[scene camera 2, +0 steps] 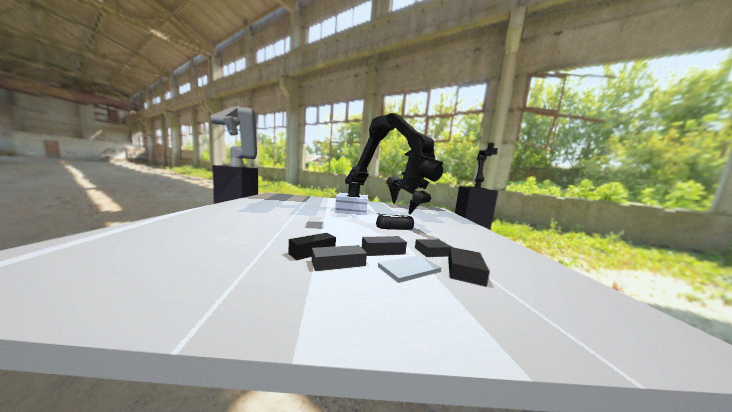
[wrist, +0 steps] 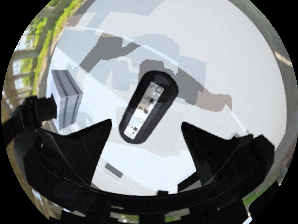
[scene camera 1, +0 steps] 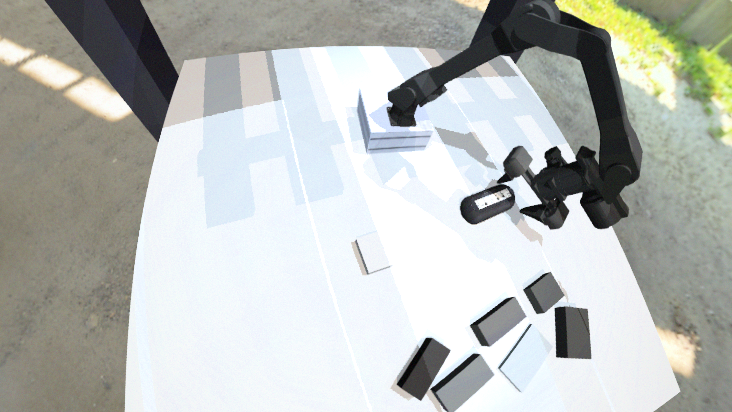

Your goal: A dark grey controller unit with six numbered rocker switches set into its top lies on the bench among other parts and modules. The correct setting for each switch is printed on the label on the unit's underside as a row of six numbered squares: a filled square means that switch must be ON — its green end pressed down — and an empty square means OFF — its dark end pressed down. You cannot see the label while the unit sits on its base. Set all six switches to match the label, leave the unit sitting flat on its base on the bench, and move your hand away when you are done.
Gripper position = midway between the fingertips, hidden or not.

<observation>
My gripper (scene camera 1: 509, 196) is open, with nothing in its grasp. Also in view: a light grey slab (scene camera 1: 523, 361).
The light grey slab shows as well in scene camera 2 (scene camera 2: 403, 269). My gripper is seen too in scene camera 2 (scene camera 2: 401, 208) and in the wrist view (wrist: 147, 123). The wrist view does not show the light grey slab, which is hidden by my gripper.
</observation>
